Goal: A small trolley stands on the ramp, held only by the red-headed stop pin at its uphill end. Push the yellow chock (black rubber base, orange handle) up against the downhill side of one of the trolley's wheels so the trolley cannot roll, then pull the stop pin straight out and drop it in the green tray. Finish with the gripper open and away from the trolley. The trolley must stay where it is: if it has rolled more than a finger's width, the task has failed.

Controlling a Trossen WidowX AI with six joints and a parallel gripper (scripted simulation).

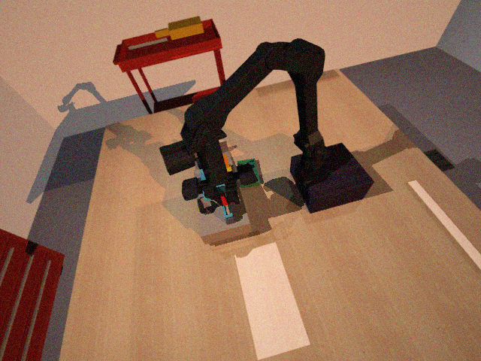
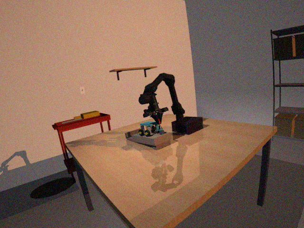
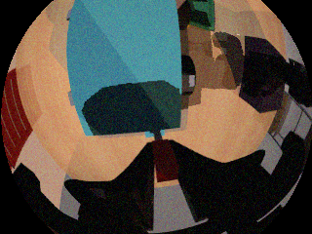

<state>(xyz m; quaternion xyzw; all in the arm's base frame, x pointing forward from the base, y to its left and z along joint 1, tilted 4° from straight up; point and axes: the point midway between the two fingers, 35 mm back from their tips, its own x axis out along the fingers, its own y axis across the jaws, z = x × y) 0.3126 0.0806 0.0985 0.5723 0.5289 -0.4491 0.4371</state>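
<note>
My gripper tip is 19 cm to the left of the green tray, 16 cm above it and 11 cm past it. The rest, counted from my gripper tip: trolley: 9 cm to the right, 4 cm below, 2 cm ahead; red-headed stop pin: right at my gripper tip; grey ramp: 11 cm below, 10 cm to the right, 2 cm ahead.
</note>
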